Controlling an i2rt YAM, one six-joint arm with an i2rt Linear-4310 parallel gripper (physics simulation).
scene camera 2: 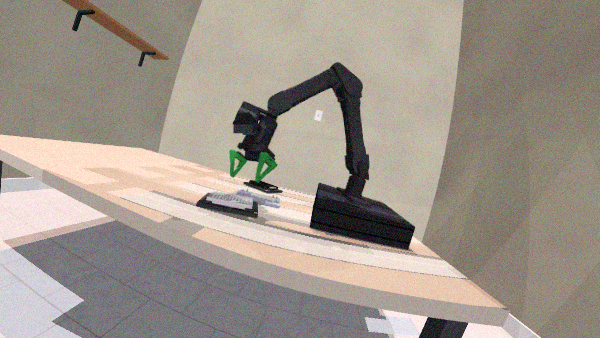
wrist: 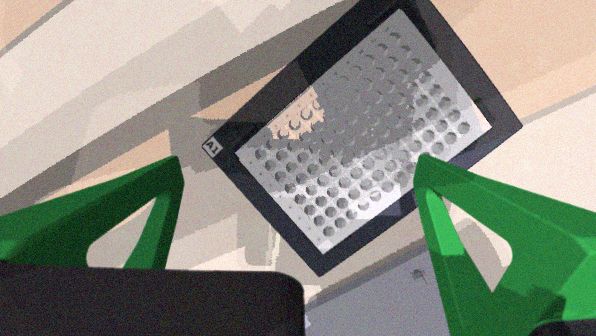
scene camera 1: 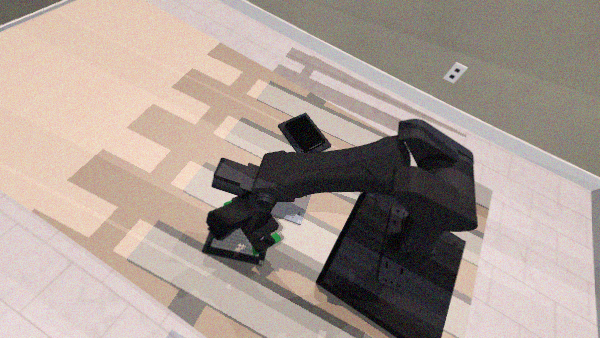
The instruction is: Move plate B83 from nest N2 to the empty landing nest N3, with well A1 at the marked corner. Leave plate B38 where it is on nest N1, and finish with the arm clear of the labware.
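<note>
A pale plate with many wells sits in a black nest; its A1 tag is at the left corner in the wrist view. A grey nest lies beside it, partly hidden. Another black nest stands farther off, with a dark rectangle in it; I cannot tell whether this is a plate. Plate numbers are unreadable. My gripper is open, its green fingers above the nests, with nothing between them. In scene camera 1, the wrist partly covers the pale plate.
The robot's black base stands on the wooden table, right of the nests. The arm reaches over the grey nest in scene camera 1. The table's front edge runs below the pale plate's nest in scene camera 2. Patchy shadows cross the tabletop.
</note>
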